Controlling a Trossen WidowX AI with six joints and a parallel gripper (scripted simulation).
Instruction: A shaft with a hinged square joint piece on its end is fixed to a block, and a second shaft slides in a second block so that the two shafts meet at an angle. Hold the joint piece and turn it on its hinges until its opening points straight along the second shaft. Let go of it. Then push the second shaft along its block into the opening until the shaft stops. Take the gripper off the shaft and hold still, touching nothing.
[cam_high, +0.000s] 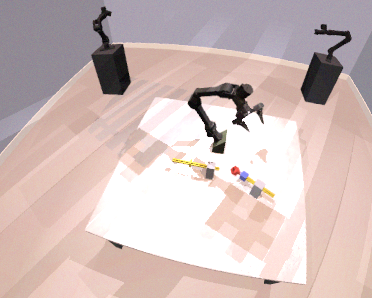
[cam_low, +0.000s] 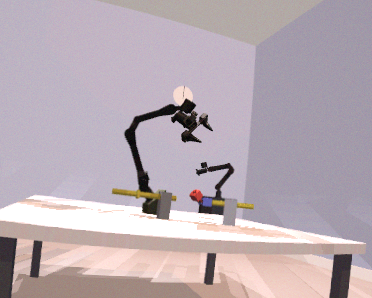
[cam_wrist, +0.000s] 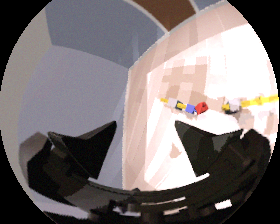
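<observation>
The red square joint piece lies 6 cm ahead of my gripper tip, 6 cm to the right of it and 31 cm below it.
</observation>
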